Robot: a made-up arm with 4 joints. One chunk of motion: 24 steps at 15 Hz.
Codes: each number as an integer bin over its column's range. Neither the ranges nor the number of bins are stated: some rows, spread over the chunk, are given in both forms.
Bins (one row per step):
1: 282 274 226 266 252 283
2: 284 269 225 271 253 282
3: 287 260 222 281 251 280
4: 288 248 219 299 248 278
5: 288 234 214 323 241 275
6: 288 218 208 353 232 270
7: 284 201 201 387 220 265
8: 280 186 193 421 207 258
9: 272 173 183 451 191 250
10: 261 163 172 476 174 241
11: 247 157 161 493 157 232
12: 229 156 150 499 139 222
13: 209 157 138 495 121 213
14: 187 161 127 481 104 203
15: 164 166 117 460 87 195
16: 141 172 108 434 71 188
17: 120 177 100 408 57 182
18: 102 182 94 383 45 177
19: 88 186 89 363 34 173
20: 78 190 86 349 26 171
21: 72 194 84 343 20 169
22: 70 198 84 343 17 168
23: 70 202 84 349 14 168
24: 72 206 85 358 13 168
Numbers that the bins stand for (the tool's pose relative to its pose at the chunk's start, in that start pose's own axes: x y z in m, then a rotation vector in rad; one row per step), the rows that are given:
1: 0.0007 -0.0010 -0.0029 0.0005 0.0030 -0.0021
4: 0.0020 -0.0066 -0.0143 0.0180 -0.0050 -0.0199
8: 0.0003 -0.0200 -0.0565 0.0824 -0.0868 -0.0911
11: -0.0068 -0.0262 -0.1085 0.1205 -0.1866 -0.1837
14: -0.0197 -0.0253 -0.1637 0.1141 -0.2924 -0.2870
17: -0.0342 -0.0219 -0.2076 0.0756 -0.3862 -0.3618
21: -0.0445 -0.0182 -0.2336 0.0412 -0.4601 -0.4081
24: -0.0445 -0.0157 -0.2319 0.0492 -0.4741 -0.4116
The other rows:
2: 0.0011 -0.0021 -0.0045 0.0032 0.0050 -0.0056
3: 0.0018 -0.0040 -0.0094 0.0085 0.0010 -0.0127
5: 0.0020 -0.0096 -0.0224 0.0307 -0.0189 -0.0305
6: 0.0020 -0.0131 -0.0322 0.0465 -0.0369 -0.0484
7: 0.0011 -0.0167 -0.0435 0.0645 -0.0609 -0.0662
9: -0.0014 -0.0228 -0.0728 0.0983 -0.1187 -0.1196
10: -0.0038 -0.0249 -0.0906 0.1115 -0.1527 -0.1516
12: -0.0107 -0.0264 -0.1264 0.1237 -0.2225 -0.2193
13: -0.0150 -0.0262 -0.1459 0.1215 -0.2585 -0.2514
15: -0.0247 -0.0243 -0.1800 0.1031 -0.3263 -0.3155
16: -0.0296 -0.0230 -0.1946 0.0893 -0.3583 -0.3404
18: -0.0380 -0.0208 -0.2173 0.0624 -0.4102 -0.3796
19: -0.0411 -0.0200 -0.2254 0.0518 -0.4321 -0.3938
20: -0.0432 -0.0191 -0.2303 0.0444 -0.4481 -0.4010
22: -0.0449 -0.0174 -0.2336 0.0412 -0.4661 -0.4116
23: -0.0449 -0.0165 -0.2336 0.0444 -0.4721 -0.4116

